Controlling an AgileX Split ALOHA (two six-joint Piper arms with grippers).
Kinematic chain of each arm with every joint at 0, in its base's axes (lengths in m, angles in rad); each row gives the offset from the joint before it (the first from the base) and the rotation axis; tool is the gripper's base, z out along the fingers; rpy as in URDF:
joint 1: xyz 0 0 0.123 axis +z
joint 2: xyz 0 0 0 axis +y
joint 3: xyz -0.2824 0 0.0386 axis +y
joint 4: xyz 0.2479 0 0.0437 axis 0.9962 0 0.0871
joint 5: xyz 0 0 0 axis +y
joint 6: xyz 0.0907 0 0.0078 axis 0.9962 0 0.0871
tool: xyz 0 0 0 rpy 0 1.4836 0
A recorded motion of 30 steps. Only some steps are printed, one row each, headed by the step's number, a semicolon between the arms.
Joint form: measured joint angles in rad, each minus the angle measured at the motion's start. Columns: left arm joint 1, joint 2, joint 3, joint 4, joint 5, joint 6; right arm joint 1, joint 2, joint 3, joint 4, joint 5, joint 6.
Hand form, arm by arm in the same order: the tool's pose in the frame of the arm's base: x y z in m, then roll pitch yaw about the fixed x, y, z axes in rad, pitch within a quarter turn. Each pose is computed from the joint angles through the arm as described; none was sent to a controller.
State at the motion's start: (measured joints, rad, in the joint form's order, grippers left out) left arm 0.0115 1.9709 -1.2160 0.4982 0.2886 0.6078; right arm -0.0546 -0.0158 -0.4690 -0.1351 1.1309 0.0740
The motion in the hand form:
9: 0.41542 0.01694 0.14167 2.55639 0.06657 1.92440; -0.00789 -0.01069 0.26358 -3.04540 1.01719 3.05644
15: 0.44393 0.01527 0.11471 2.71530 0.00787 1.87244; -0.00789 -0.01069 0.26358 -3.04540 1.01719 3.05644
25: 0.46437 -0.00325 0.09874 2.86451 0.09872 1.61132; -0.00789 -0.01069 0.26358 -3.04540 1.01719 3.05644
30: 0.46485 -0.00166 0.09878 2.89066 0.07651 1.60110; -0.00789 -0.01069 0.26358 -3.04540 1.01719 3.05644
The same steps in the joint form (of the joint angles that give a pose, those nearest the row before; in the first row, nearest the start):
9: 0.0000 0.0554 -0.0356 -0.0817 0.0465 0.2447; 0.0000 0.0000 0.0000 0.0000 0.0000 0.0000
15: 0.0000 0.2156 -0.2365 -0.2731 0.2340 0.4986; 0.0000 0.0000 0.0000 0.0000 0.0000 0.0000
25: -0.0015 0.3361 -0.4177 -0.6315 0.4194 1.0079; 0.0000 0.0000 0.0000 0.0000 0.0000 0.0000
30: -0.0015 0.3444 -0.4378 -0.6000 0.4575 0.9991; 0.0000 0.0000 0.0000 0.0000 0.0000 0.0000

